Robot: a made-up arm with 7 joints.
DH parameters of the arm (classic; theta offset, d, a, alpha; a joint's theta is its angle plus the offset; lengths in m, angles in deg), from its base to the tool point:
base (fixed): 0 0.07 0 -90
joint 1: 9.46 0 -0.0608 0
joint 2: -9.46 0.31 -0.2 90
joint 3: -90 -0.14 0.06 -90
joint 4: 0 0.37 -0.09 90
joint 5: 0 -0.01 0.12 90
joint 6: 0 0.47 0.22 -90
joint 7: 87.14 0 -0.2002 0
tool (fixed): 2.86 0.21 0 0
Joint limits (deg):
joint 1: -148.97..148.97
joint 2: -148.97..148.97
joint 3: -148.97..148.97
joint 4: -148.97..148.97
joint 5: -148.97..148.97
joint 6: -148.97..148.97
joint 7: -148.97..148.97
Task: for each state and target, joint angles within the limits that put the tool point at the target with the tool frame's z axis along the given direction. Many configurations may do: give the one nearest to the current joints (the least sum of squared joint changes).
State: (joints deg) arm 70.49 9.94 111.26 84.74 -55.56 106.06 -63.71
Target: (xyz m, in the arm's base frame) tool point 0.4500 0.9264 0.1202 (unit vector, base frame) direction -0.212 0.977 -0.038
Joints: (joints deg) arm 56.62 -8.95 104.67 126.06 -93.94 77.43 -11.98
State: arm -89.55 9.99 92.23 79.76 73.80 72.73 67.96
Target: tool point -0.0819 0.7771 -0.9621 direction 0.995 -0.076 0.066
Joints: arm -68.50 35.09 128.16 132.54 83.67 36.80 56.74
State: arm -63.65 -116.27 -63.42 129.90 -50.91 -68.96 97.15
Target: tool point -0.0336 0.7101 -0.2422 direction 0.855 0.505 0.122
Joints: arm -53.05 -102.49 -41.43 87.88 -61.96 -85.08 71.97
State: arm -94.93 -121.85 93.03 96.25 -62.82 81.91 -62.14
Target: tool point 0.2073 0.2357 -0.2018 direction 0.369 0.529 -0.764
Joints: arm -99.60 -130.89 92.82 99.51 -31.83 75.66 -53.84
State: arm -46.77 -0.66 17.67 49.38 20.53 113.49 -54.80
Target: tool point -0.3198 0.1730 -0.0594 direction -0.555 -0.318 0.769
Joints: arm -40.63 -13.73 0.99 89.57 -18.27 70.74 -91.94
